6 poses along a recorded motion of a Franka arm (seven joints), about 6.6 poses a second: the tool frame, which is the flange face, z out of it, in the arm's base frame.
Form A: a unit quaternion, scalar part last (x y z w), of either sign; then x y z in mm.
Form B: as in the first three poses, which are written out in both.
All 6 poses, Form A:
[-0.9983 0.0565 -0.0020 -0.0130 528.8 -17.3 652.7]
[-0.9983 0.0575 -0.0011 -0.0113 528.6 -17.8 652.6]
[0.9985 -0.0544 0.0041 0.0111 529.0 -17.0 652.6]
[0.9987 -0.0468 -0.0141 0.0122 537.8 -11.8 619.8]
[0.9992 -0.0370 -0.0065 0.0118 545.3 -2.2 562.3]
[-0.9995 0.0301 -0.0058 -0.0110 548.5 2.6 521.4]
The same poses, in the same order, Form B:
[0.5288 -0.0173 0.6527 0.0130 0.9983 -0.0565 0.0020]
[0.5286 -0.0178 0.6526 0.0113 0.9983 -0.0575 0.0011]
[0.5290 -0.0170 0.6526 0.0111 0.9985 -0.0544 0.0041]
[0.5378 -0.0118 0.6198 0.0122 0.9987 -0.0468 -0.0141]
[0.5453 -0.0022 0.5623 0.0118 0.9992 -0.0370 -0.0065]
[0.5485 0.0026 0.5214 0.0110 0.9995 -0.0301 0.0058]

